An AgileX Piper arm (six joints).
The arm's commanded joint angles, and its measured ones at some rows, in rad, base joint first. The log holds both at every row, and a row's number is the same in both.
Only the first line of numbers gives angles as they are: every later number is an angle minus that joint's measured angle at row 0.
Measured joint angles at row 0:
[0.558, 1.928, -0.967, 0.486, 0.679, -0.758]
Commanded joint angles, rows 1 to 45:
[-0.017, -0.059, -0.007, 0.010, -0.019, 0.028]
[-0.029, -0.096, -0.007, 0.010, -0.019, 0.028]
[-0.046, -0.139, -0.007, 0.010, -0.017, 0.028]
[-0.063, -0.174, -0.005, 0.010, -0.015, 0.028]
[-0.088, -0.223, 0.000, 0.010, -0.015, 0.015]
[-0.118, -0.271, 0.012, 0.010, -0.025, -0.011]
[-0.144, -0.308, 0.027, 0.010, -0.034, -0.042]
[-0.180, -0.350, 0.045, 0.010, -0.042, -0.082]
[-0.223, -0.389, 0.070, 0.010, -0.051, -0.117]
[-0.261, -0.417, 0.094, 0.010, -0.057, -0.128]
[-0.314, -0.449, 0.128, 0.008, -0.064, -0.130]
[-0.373, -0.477, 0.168, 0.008, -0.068, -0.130]
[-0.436, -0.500, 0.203, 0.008, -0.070, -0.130]
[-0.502, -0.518, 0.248, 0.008, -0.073, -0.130]
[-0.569, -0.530, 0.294, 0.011, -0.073, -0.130]
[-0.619, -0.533, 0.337, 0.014, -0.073, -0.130]
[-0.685, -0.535, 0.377, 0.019, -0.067, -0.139]
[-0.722, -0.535, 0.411, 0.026, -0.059, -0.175]
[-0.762, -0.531, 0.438, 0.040, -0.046, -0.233]
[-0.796, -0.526, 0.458, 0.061, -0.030, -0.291]
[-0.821, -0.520, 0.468, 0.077, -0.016, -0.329]
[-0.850, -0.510, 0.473, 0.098, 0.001, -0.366]
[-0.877, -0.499, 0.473, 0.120, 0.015, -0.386]
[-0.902, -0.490, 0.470, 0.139, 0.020, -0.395]
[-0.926, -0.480, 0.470, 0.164, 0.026, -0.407]
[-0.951, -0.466, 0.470, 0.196, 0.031, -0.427]
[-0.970, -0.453, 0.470, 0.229, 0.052, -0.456]
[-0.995, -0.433, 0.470, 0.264, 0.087, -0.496]
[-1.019, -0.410, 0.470, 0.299, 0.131, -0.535]
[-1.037, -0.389, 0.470, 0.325, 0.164, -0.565]
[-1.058, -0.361, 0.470, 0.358, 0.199, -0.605]
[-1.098, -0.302, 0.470, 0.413, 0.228, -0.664]
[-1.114, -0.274, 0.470, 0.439, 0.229, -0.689]
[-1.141, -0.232, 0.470, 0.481, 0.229, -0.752]
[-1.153, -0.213, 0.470, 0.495, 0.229, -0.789]
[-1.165, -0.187, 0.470, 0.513, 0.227, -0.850]
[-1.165, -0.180, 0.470, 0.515, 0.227, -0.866]
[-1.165, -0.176, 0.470, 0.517, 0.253, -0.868]
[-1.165, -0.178, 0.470, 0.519, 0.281, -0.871]
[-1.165, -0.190, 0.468, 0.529, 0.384, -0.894]
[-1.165, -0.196, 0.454, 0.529, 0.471, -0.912]
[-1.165, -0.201, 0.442, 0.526, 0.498, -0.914]
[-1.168, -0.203, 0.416, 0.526, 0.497, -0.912]
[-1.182, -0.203, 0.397, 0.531, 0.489, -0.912]
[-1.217, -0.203, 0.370, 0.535, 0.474, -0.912]
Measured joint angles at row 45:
[-1.162, -0.194, 0.433, 0.518, 0.464, -0.896]
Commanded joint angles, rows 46 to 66:
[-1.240, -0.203, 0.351, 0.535, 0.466, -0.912]
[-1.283, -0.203, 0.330, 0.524, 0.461, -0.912]
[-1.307, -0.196, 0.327, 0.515, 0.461, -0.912]
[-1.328, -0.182, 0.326, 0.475, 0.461, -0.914]
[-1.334, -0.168, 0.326, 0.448, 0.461, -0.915]
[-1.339, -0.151, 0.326, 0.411, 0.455, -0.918]
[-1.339, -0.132, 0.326, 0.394, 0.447, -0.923]
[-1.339, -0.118, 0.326, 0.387, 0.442, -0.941]
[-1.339, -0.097, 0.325, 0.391, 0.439, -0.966]
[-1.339, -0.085, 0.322, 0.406, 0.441, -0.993]
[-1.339, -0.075, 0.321, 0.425, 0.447, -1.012]
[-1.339, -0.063, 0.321, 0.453, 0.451, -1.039]
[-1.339, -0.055, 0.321, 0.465, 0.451, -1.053]
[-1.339, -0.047, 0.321, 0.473, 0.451, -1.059]
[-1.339, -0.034, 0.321, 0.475, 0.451, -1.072]
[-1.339, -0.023, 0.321, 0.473, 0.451, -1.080]
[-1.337, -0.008, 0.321, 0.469, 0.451, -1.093]
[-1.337, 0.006, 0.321, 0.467, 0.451, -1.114]
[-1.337, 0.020, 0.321, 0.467, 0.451, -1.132]
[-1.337, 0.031, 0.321, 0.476, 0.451, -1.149]
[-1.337, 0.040, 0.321, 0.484, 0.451, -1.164]
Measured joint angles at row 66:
[-1.333, 0.003, 0.329, 0.461, 0.441, -1.093]
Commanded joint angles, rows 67 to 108:
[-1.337, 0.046, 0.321, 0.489, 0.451, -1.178]
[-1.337, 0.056, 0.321, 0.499, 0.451, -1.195]
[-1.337, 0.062, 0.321, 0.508, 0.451, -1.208]
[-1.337, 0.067, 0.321, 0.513, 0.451, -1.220]
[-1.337, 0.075, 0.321, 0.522, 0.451, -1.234]
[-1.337, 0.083, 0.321, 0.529, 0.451, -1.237]
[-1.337, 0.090, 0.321, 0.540, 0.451, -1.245]
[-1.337, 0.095, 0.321, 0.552, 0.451, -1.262]
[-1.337, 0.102, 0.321, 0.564, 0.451, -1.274]
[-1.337, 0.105, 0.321, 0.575, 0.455, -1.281]
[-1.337, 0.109, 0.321, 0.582, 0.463, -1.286]
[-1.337, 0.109, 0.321, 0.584, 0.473, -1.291]
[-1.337, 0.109, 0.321, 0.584, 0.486, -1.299]
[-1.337, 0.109, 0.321, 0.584, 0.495, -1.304]
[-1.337, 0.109, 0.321, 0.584, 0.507, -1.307]
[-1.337, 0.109, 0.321, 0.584, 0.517, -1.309]
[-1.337, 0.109, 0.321, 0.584, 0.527, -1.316]
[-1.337, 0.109, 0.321, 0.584, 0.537, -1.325]
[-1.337, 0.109, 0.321, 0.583, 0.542, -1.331]
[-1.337, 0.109, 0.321, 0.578, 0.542, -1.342]
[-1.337, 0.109, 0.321, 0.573, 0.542, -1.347]
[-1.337, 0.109, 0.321, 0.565, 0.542, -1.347]
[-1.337, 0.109, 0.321, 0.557, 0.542, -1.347]
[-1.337, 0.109, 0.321, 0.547, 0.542, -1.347]
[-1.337, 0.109, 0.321, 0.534, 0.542, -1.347]
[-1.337, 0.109, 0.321, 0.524, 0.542, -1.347]
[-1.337, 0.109, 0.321, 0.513, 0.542, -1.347]
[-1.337, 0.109, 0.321, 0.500, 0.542, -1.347]
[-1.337, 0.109, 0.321, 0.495, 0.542, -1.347]
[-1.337, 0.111, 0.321, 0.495, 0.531, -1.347]
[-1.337, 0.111, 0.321, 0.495, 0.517, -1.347]
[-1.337, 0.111, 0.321, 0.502, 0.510, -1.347]
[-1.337, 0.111, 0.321, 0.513, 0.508, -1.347]
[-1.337, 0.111, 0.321, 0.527, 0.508, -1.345]
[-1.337, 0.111, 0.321, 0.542, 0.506, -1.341]
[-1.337, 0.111, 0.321, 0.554, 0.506, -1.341]
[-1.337, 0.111, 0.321, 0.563, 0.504, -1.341]
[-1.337, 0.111, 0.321, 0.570, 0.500, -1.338]
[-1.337, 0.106, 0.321, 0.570, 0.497, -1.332]
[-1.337, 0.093, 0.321, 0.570, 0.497, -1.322]
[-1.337, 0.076, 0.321, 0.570, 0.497, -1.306]
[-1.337, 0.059, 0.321, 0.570, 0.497, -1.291]
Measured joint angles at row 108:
[-1.333, 0.108, 0.327, 0.557, 0.500, -1.325]
